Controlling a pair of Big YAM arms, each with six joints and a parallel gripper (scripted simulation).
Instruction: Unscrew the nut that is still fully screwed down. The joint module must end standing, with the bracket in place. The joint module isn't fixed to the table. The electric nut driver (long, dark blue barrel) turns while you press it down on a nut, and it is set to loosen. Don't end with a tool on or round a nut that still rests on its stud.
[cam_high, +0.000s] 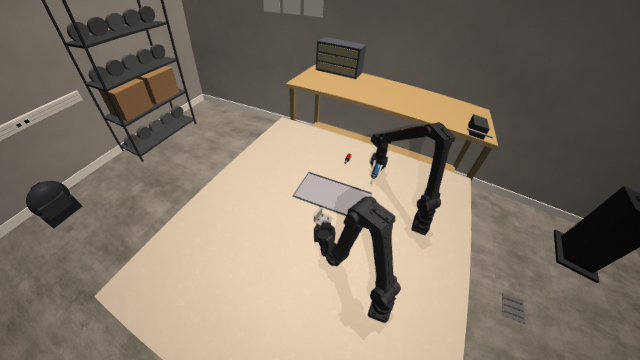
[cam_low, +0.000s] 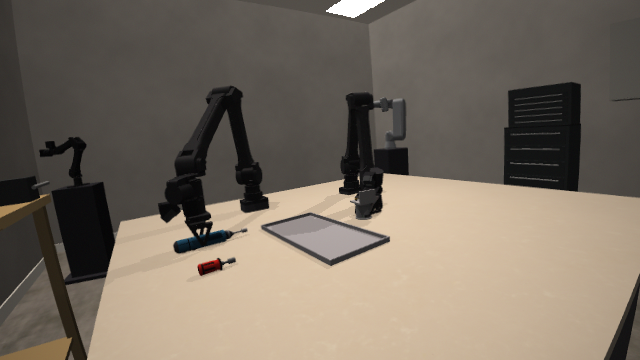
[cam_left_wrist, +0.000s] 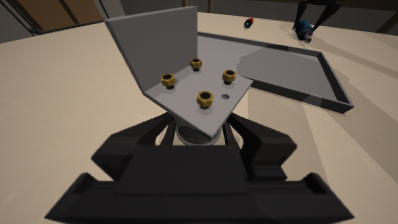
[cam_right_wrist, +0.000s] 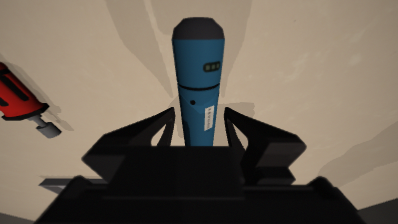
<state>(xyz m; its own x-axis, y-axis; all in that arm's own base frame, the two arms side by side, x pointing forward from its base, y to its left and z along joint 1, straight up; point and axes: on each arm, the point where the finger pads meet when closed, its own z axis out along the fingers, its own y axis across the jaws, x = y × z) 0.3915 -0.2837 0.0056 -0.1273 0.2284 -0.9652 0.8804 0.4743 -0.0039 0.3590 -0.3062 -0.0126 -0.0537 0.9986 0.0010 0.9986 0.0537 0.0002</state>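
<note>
The joint module lies 1 cm above my left hand. Round my left hand: red-handled tool: 17 cm ahead, 55 cm to the right, 1 cm below; bracket: 5 cm above; grey tray: 7 cm ahead, 22 cm to the right, 2 cm below.
</note>
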